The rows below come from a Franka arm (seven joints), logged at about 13 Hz.
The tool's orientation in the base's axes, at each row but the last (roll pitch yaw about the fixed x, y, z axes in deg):
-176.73 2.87 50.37
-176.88 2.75 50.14
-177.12 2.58 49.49
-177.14 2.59 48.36
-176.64 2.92 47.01
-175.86 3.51 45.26
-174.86 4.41 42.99
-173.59 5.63 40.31
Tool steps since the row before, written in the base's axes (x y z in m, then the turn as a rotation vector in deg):
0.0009 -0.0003 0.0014 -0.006 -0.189 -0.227
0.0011 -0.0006 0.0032 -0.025 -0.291 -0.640
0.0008 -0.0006 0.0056 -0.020 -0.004 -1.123
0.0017 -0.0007 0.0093 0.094 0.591 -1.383
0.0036 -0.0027 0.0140 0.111 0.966 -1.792
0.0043 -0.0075 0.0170 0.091 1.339 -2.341
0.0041 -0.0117 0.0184 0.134 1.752 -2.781
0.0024 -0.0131 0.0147 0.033 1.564 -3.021
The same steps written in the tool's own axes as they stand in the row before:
0.0003 0.0008 -0.0015 -0.138 0.129 0.227
0.0001 0.0011 -0.0033 -0.208 0.202 0.641
-0.0002 0.0007 -0.0056 0.035 0.044 1.122
0.0002 0.0013 -0.0094 0.566 -0.254 1.373
-0.0002 0.0036 -0.0142 0.873 -0.474 1.781
-0.0033 0.0071 -0.0174 1.157 -0.711 2.332
-0.0064 0.0097 -0.0189 1.503 -0.946 2.769
-0.0081 0.0099 -0.0152 1.328 -0.840 3.017

